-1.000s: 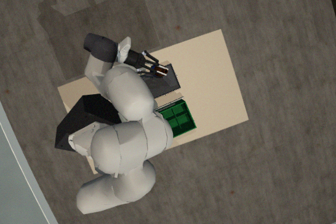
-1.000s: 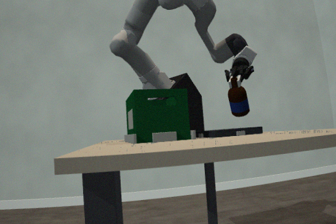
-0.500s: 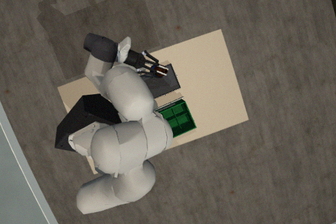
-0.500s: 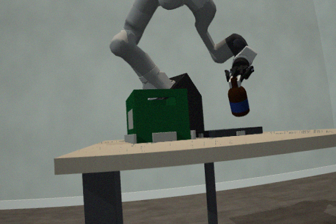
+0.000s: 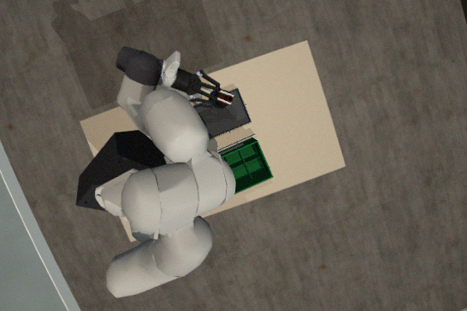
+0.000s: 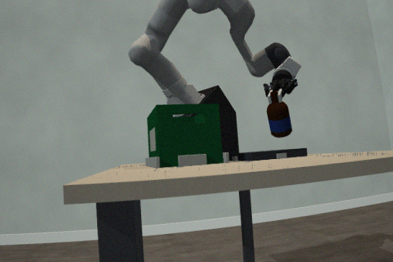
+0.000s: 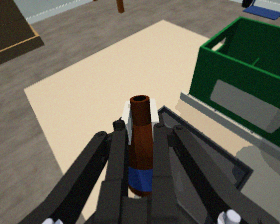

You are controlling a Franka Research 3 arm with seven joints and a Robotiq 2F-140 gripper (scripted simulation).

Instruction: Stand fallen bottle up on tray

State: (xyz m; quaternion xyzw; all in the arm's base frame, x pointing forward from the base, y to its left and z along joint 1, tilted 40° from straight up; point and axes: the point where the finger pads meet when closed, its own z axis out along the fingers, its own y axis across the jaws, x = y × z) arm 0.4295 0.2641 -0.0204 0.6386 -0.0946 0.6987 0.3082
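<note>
The bottle lies 10 mm behind my hand, 10 mm to the left of it and 60 mm below it. The rest, counted from my hand: dark grey tray: 30 mm behind, 60 mm to the right, 200 mm below; green crate: 50 mm behind, 330 mm to the right, 120 mm below.
</note>
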